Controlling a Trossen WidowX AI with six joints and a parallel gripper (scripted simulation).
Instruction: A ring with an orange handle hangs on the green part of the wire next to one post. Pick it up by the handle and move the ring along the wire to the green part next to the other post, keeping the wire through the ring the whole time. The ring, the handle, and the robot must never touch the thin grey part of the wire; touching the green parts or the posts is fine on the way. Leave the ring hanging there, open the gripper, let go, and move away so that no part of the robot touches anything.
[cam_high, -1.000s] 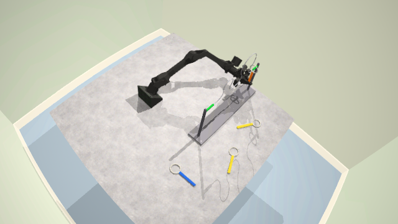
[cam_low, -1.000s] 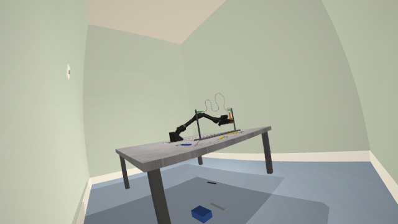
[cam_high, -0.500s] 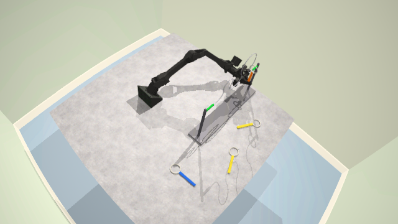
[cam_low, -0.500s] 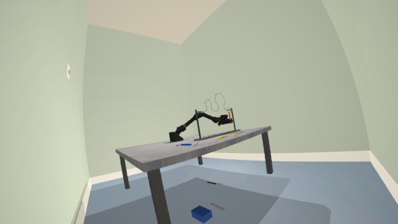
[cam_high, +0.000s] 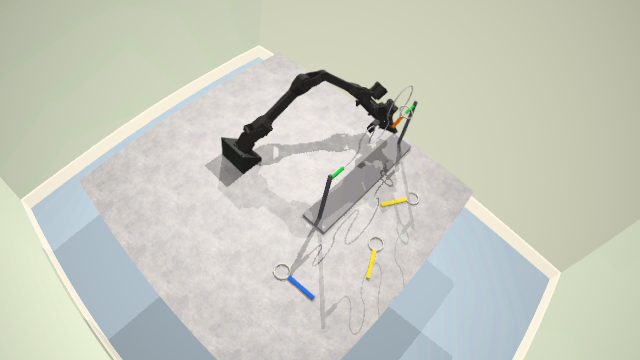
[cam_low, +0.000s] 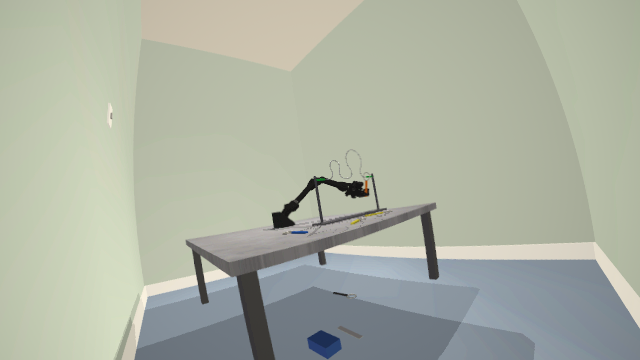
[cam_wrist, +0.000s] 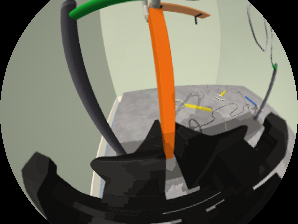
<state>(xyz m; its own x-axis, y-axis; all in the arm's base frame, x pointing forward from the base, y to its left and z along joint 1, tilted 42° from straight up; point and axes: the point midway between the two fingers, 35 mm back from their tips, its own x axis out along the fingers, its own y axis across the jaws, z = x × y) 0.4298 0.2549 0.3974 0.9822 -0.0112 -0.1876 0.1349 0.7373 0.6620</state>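
Right now my gripper tip is 9 cm below the orange-handled ring and 1 cm past it. The rest, counted from my gripper tip: blue-handled ring: 75 cm to the right, 13 cm below, 1 cm ahead; blue box: 84 cm to the right, 61 cm below, 18 cm ahead.
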